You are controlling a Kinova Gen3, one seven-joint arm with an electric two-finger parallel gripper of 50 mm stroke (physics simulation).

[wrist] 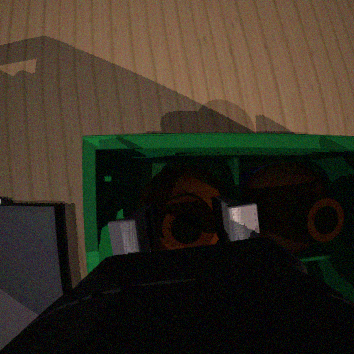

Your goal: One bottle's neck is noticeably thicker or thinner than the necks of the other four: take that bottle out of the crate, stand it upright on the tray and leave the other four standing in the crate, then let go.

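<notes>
My gripper is shut on the neck of an orange-brown bottle. This bottle stands in the left part of the green crate, seen from above with its dark round mouth between the two fingers. Whether its base touches the crate floor is hidden. A second orange-brown bottle stands in the crate to the right, its ring-shaped mouth clear of the fingers and looking narrower than the held one. The other bottles cannot be made out. A grey panel with a dark rim, apparently the tray, shows in part at the left.
The crate's left wall stands between the held bottle and the tray. Green dividers show dimly inside the crate. The crate's far wall runs across the view, with the wooden table top beyond it under broad shadows. The black gripper body hides the near part of the crate.
</notes>
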